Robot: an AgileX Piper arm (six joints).
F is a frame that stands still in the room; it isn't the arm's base.
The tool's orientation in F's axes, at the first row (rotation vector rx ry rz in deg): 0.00, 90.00, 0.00
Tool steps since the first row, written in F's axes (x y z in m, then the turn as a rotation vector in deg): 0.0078, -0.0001, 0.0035, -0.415, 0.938, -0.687; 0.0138, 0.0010, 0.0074, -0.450, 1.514, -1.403; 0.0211, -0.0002, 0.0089, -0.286, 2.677, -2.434; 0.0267, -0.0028, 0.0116, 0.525, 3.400, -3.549; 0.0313, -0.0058, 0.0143, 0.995, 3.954, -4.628; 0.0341, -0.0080, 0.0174, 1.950, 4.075, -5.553; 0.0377, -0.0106, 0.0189, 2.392, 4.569, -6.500; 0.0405, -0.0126, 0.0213, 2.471, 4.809, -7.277
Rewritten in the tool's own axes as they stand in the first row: -0.0035, -0.0001, 0.0078, 0.687, 0.938, -0.415; -0.0074, 0.0010, 0.0138, 1.403, 1.514, -0.450; -0.0089, -0.0002, 0.0211, 2.434, 2.677, -0.286; -0.0116, -0.0028, 0.0267, 3.549, 3.400, 0.525; -0.0143, -0.0058, 0.0313, 4.628, 3.954, 0.995; -0.0174, -0.0080, 0.0341, 5.553, 4.075, 1.950; -0.0189, -0.0106, 0.0377, 6.500, 4.569, 2.392; -0.0213, -0.0126, 0.0405, 7.277, 4.809, 2.471
